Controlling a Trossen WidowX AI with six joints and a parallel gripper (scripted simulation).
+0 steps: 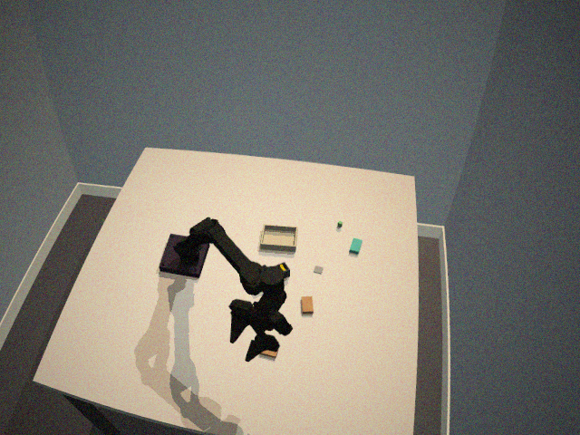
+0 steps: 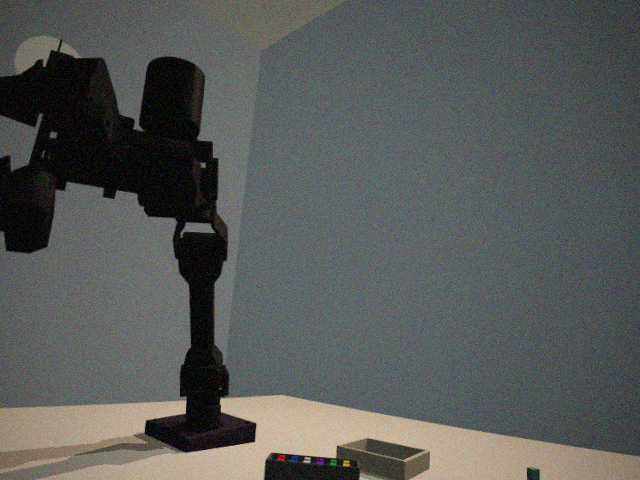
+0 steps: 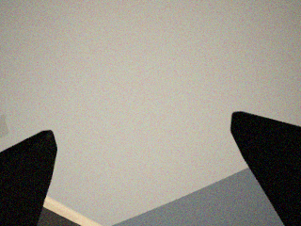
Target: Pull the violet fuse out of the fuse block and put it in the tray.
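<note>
The violet fuse is 49 cm to the left of my gripper tip, 32 cm below it and 7 cm ahead of it. The rest, counted from my gripper tip: blue fuse 48 cm to the left, 32 cm below, 3 cm ahead; red fuse 47 cm to the left, 32 cm below, 2 cm ahead; white fuse 49 cm to the left, 32 cm below, 5 cm ahead.
</note>
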